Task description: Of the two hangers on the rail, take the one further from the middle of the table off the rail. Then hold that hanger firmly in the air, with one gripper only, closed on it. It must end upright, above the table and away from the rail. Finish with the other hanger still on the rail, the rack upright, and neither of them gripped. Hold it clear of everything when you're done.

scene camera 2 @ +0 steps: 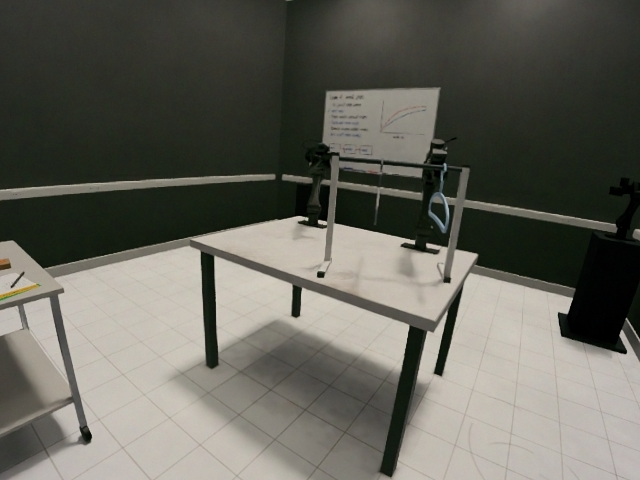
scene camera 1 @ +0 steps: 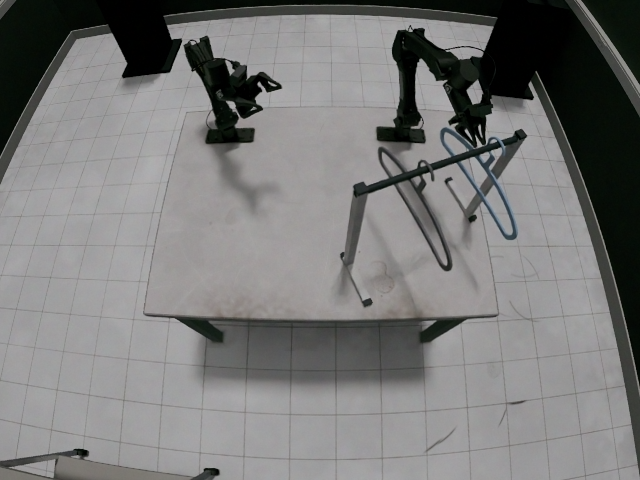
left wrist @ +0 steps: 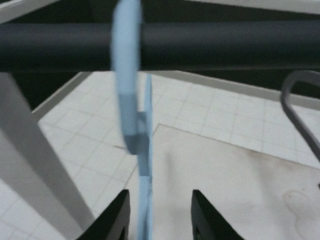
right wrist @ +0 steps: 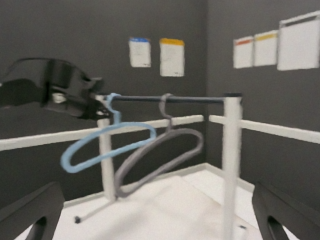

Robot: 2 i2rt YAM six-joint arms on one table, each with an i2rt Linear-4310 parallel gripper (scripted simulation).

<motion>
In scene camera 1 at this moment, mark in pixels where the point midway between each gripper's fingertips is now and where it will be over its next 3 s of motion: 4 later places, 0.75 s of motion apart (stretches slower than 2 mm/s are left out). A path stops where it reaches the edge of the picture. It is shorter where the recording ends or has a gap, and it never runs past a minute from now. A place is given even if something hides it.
My left gripper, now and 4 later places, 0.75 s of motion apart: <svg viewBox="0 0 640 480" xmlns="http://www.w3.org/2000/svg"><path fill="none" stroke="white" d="M480 146L482 147L486 158L489 166L494 159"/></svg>
My right gripper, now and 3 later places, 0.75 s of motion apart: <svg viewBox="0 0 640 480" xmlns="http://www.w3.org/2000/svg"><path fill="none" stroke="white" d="M272 97L290 91L291 90L294 87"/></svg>
</motion>
